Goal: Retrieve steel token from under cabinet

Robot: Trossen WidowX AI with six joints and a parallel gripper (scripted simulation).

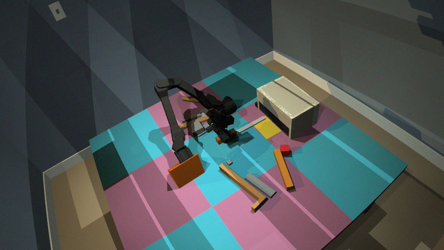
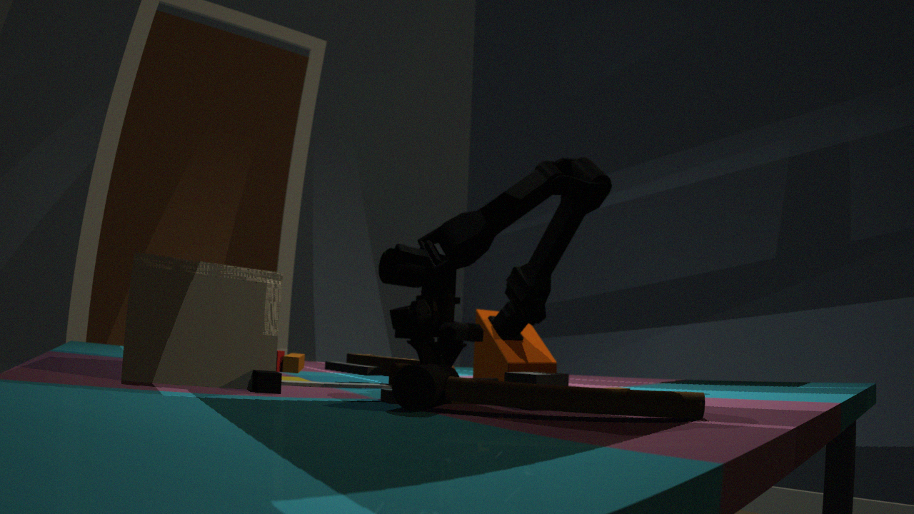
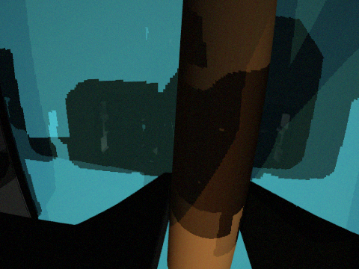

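Right now my gripper tip is 60 mm past the small grey cube and 150 mm to the left of it. The rest, counted from my gripper tip: screwdriver (20 mm behind, 110 mm to the left); long wooden stick (30 mm behind, 210 mm to the left); grey block (70 mm behind, 160 mm to the left, 10 mm above).
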